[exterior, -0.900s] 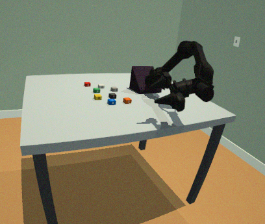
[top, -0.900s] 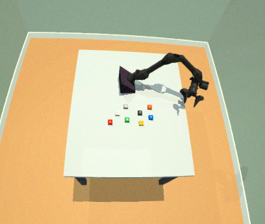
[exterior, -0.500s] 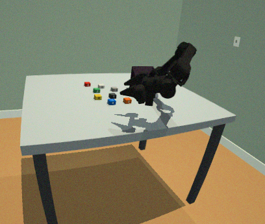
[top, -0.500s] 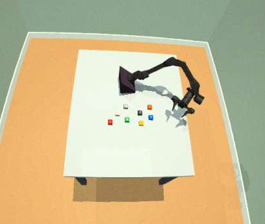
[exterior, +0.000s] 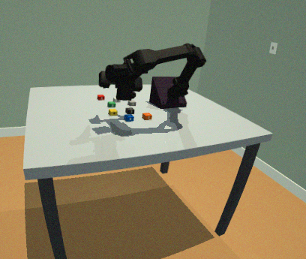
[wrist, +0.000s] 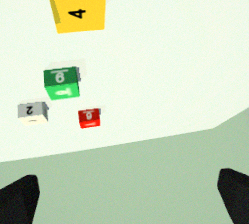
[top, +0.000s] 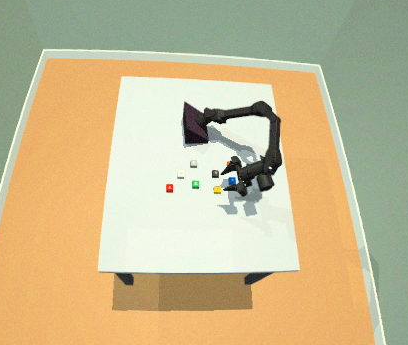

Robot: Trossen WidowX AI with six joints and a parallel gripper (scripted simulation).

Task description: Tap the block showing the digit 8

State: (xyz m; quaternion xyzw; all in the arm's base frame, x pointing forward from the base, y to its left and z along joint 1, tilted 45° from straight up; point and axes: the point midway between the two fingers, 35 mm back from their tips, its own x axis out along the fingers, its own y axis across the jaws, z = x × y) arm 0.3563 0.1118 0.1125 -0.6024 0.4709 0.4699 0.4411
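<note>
My gripper tip is now 70 mm past the blue block, 60 mm to the right of it and 110 mm above it. The rest, counted from my gripper tip: green block 20 mm behind, 110 mm to the right, 110 mm below; then yellow block 10 mm behind, 10 mm to the right, 110 mm below; then black block 90 mm behind, 20 mm to the right, 110 mm below.
</note>
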